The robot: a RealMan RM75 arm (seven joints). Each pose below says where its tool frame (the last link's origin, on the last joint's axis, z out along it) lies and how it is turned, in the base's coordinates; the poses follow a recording.
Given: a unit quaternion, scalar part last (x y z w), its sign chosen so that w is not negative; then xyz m.
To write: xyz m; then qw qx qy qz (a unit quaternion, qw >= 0). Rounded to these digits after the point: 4 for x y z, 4 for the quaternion.
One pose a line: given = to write
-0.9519 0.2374 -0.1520 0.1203 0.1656 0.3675 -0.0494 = 0.1656 0.3675 -0.0494 0.1203 -0.9519 0.2374 -0.1520
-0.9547 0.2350 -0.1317 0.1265 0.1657 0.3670 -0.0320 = 0.1657 0.3670 -0.0320 0.1265 -0.9547 0.2350 -0.1317
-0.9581 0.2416 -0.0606 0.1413 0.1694 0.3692 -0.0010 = 0.1694 0.3692 -0.0010 0.1413 -0.9581 0.2416 -0.0606
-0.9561 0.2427 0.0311 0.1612 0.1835 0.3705 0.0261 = 0.1835 0.3705 0.0261 0.1612 -0.9561 0.2427 0.0311
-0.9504 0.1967 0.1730 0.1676 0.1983 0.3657 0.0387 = 0.1983 0.3657 0.0387 0.1676 -0.9504 0.1967 0.1730
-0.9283 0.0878 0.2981 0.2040 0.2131 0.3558 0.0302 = 0.2131 0.3558 0.0302 0.2040 -0.9283 0.0878 0.2981
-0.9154 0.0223 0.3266 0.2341 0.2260 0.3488 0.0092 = 0.2260 0.3488 0.0092 0.2341 -0.9154 0.0223 0.3266
